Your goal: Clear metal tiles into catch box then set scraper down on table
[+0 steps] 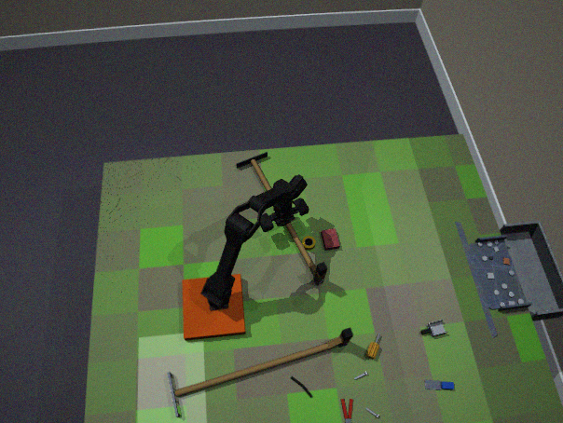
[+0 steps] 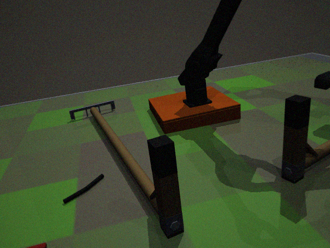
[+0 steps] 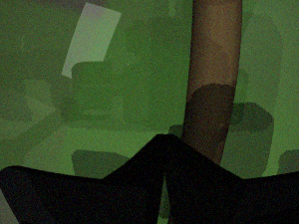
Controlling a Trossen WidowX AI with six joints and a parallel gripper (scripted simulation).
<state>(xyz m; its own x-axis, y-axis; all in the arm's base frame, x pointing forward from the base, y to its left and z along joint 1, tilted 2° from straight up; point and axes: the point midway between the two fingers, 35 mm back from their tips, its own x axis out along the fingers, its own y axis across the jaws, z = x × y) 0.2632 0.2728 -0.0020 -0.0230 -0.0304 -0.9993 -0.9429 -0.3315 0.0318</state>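
The long scraper lies 5 cm above my gripper tip, 3 cm to the left of it and 1 cm ahead of it. Also, from my gripper tip: yellow ring (9 cm to the right, 9 cm ahead); then black strip (59 cm to the right, 2 cm behind, 1 cm below); then red block (17 cm ahead, 8 cm to the right).
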